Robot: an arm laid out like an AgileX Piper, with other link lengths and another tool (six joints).
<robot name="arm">
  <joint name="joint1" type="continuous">
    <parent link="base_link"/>
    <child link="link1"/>
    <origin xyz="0 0 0.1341" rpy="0 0 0"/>
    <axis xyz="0 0 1"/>
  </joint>
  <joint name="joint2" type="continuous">
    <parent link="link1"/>
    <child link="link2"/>
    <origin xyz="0 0 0" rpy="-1.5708 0 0"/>
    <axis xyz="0 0 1"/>
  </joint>
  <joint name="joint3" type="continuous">
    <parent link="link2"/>
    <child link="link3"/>
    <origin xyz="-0.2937 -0.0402 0" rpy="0 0 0"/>
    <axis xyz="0 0 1"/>
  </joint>
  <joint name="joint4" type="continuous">
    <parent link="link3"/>
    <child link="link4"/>
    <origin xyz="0.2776 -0.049 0" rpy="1.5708 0 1.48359"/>
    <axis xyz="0 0 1"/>
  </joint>
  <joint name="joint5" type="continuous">
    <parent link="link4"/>
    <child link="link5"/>
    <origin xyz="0 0 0" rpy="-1.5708 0 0"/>
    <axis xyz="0 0 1"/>
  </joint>
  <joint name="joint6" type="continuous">
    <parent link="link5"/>
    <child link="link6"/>
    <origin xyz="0 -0.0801 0" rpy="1.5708 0 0"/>
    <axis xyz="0 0 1"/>
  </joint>
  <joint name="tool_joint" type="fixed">
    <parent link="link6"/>
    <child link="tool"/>
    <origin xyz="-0.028 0.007 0.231" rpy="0.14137 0 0.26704"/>
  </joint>
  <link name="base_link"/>
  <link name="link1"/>
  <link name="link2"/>
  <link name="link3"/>
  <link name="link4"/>
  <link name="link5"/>
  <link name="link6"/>
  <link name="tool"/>
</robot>
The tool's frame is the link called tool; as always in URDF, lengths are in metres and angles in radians. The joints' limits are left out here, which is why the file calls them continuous.
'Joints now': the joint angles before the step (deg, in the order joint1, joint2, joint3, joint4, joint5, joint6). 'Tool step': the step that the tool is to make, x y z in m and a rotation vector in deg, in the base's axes. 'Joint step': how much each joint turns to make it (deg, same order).
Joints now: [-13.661, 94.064, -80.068, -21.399, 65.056, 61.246]
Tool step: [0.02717, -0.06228, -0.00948, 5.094, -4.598, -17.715]
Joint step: [-7.382, 13.449, -17.485, 3.831, 4.271, 9.298]
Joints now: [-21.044, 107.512, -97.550, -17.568, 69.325, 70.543]
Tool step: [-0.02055, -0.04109, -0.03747, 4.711, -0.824, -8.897]
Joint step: [-7.313, 4.439, -1.024, 4.145, -1.836, 1.709]
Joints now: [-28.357, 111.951, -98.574, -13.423, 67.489, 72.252]
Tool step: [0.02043, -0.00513, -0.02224, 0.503, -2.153, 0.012]
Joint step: [-0.274, 3.038, -0.040, 1.162, -4.652, 0.565]
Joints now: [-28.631, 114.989, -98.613, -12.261, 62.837, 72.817]
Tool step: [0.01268, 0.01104, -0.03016, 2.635, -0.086, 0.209]
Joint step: [0.459, 3.212, -0.001, 2.296, -2.049, 0.126]
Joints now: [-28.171, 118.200, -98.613, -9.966, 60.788, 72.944]
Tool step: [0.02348, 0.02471, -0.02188, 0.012, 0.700, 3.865]
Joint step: [3.488, 2.662, 0.002, -0.441, -2.049, 0.097]
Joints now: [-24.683, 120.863, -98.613, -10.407, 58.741, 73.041]
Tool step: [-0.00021, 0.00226, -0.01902, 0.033, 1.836, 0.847]
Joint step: [0.539, 2.197, -0.091, -0.799, -0.424, 0.019]
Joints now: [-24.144, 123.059, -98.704, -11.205, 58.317, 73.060]
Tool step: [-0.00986, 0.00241, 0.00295, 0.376, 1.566, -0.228]
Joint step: [0.000, -0.586, 0.000, -0.137, 2.188, -0.136]
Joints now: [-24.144, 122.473, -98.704, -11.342, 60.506, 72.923]
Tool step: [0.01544, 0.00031, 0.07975, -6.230, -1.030, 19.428]
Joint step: [-0.001, -8.498, 0.001, -0.012, 1.399, -20.673]
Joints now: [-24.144, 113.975, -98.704, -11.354, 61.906, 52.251]
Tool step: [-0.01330, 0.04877, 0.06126, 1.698, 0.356, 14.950]
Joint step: [-0.001, -8.876, 0.000, 7.230, 7.797, -17.784]
